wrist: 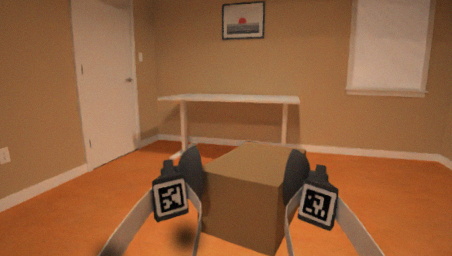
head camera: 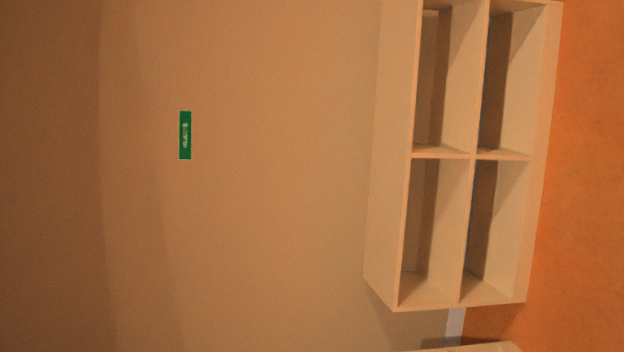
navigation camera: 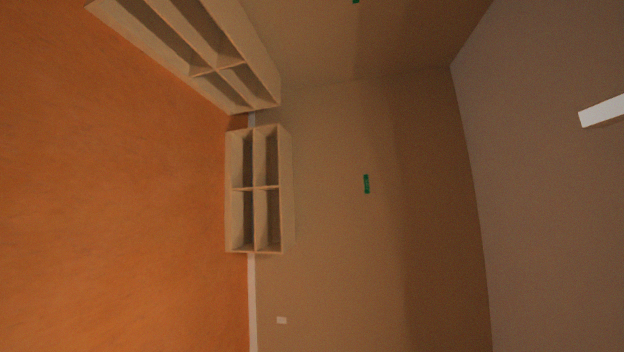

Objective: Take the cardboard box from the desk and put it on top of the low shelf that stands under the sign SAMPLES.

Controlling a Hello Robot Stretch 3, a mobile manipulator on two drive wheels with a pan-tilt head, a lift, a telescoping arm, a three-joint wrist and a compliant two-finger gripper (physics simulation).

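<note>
Visible to me: a framed picture [wrist: 233, 26], a white desk [wrist: 285, 100] and my gripper [wrist: 242, 167].
</note>
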